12 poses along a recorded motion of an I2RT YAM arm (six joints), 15 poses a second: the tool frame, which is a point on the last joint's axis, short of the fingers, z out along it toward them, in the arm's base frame.
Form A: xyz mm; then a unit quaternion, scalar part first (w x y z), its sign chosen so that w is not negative.
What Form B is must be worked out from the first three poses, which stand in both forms.
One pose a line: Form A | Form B
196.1, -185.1, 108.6, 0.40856, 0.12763, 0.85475, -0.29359 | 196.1, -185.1, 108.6, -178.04, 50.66, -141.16
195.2, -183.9, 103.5, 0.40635, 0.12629, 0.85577, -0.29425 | 195.2, -183.9, 103.5, -177.94, 50.34, -141.08
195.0, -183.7, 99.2, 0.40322, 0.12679, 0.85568, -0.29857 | 195.0, -183.7, 99.2, -177.88, 49.98, -140.54
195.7, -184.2, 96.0, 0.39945, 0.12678, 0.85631, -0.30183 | 195.7, -184.2, 96.0, -177.88, 49.52, -140.19
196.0, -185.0, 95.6, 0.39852, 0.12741, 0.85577, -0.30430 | 196.0, -185.0, 95.6, -177.84, 49.43, -139.86
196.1, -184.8, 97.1, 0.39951, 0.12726, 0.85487, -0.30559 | 196.1, -184.8, 97.1, -177.65, 49.54, -139.58
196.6, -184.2, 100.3, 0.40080, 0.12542, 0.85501, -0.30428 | 196.6, -184.2, 100.3, -177.40, 49.61, -139.62
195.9, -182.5, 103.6, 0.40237, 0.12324, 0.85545, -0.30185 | 195.9, -182.5, 103.6, -177.16, 49.71, -139.81
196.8, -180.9, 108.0, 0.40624, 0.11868, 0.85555, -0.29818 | 196.8, -180.9, 108.0, -176.51, 49.99, -139.94
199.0, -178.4, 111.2, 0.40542, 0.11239, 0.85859, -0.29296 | 199.0, -178.4, 111.2, -176.06, 49.64, -140.49
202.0, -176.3, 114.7, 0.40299, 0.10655, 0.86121, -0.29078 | 202.0, -176.3, 114.7, -175.54, 49.12, -140.65
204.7, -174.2, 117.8, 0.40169, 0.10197, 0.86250, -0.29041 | 204.7, -174.2, 117.8, -175.00, 48.78, -140.52
